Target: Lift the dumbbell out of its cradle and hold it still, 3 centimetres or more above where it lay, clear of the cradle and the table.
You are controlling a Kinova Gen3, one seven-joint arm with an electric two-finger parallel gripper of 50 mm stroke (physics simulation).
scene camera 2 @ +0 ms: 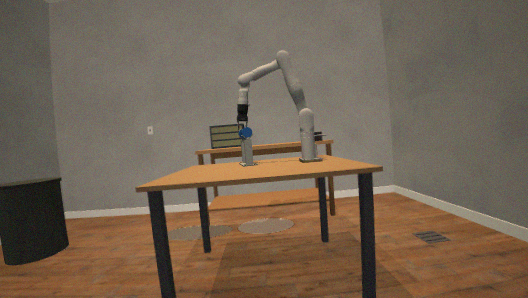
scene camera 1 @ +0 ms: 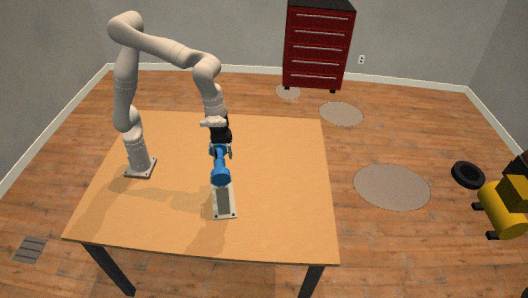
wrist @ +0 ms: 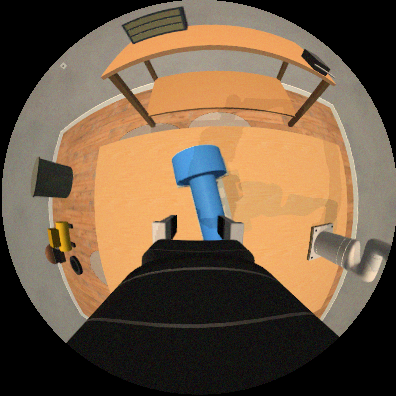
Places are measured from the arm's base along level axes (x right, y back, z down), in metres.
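Where they show: gripper, between the fingertips: (scene camera 1: pixel 223 157) (wrist: pixel 196 223); arm's base, origin of its link: (scene camera 2: pixel 308 158) (scene camera 1: pixel 142 165) (wrist: pixel 320 242).
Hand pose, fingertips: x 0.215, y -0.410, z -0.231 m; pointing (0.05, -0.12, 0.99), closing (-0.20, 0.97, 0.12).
Observation:
Things, the pixels of their top centre, and the offset from my fingertips. Level surfaces: height alone.
- blue dumbbell, centre of its top: (wrist: pixel 211 223) (scene camera 1: pixel 218 154) (scene camera 2: pixel 244 128) dx -0.002, dy +0.018, dz -0.014 m
- tall pale cradle, centre of its top: (wrist: pixel 212 221) (scene camera 1: pixel 219 163) (scene camera 2: pixel 245 134) dx -0.005, dy +0.018, dz +0.035 m
- table, height of its surface: dz +0.253 m
A blue dumbbell (scene camera 1: pixel 220 175) (scene camera 2: pixel 245 132) (wrist: pixel 206 200) lies on a tall pale cradle (scene camera 1: pixel 223 200) (scene camera 2: pixel 248 152) (wrist: pixel 226 194), which stands on the table (scene camera 1: pixel 280 200) (scene camera 2: pixel 280 175) (wrist: pixel 140 200). My gripper (scene camera 1: pixel 221 151) (scene camera 2: pixel 243 128) (wrist: pixel 196 223) is open and points down at the dumbbell, near its far end in scene camera 1. In the wrist view the handle runs at a slant and appears closer to the right finger, which overlaps its edge. The fingers' exact height beside the handle cannot be told. The dumbbell's other end is hidden below the gripper in the wrist view.
The arm's base (scene camera 1: pixel 140 167) (scene camera 2: pixel 310 159) (wrist: pixel 320 242) is bolted to the same table. A workbench (scene camera 2: pixel 265 149) (wrist: pixel 215 37) stands beyond the table. A red drawer cabinet (scene camera 1: pixel 320 47), a yellow machine (scene camera 1: pixel 502 212) (wrist: pixel 63 236) and a dark bin (scene camera 2: pixel 32 220) (wrist: pixel 54 178) stand on the floor.

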